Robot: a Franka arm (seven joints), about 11 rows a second.
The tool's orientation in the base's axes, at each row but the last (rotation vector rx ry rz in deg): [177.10, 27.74, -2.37]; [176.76, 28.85, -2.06]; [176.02, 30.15, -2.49]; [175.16, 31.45, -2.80]
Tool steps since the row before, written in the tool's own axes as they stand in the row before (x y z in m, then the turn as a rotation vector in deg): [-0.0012, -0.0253, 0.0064, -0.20, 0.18, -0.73]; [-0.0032, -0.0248, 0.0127, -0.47, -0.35, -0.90]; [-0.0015, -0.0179, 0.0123, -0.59, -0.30, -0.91]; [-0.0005, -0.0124, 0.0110, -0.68, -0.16, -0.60]
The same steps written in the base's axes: [-0.0090, 0.0236, -0.0066, -0.12, -0.22, 0.74]; [-0.0112, 0.0223, -0.0129, -0.54, 0.20, 0.91]; [-0.0077, 0.0160, -0.0126, -0.63, 0.11, 0.92]; [-0.0051, 0.0110, -0.0113, -0.68, -0.06, 0.62]
